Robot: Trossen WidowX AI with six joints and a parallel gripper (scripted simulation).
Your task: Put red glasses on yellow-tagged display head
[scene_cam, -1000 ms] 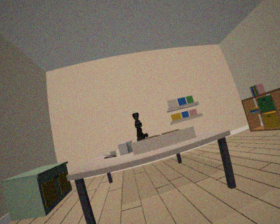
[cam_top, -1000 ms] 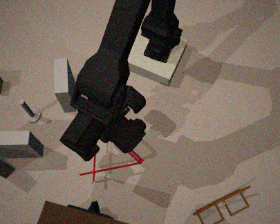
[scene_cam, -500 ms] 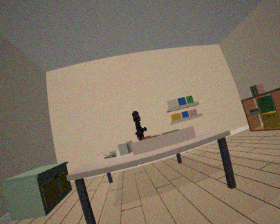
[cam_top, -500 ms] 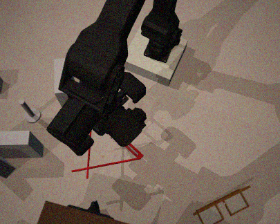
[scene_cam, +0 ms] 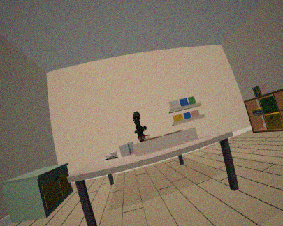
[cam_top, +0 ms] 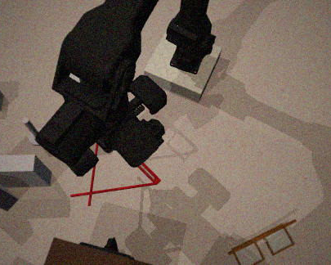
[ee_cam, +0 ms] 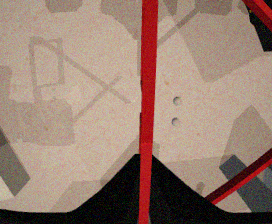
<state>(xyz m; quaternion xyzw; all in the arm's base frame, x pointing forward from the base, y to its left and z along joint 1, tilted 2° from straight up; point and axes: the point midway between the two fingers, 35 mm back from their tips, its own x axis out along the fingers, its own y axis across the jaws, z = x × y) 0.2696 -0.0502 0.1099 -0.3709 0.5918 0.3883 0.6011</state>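
The small peg is 19 cm to the right of my gripper tip, 10 cm below it and 1 cm ahead of it.
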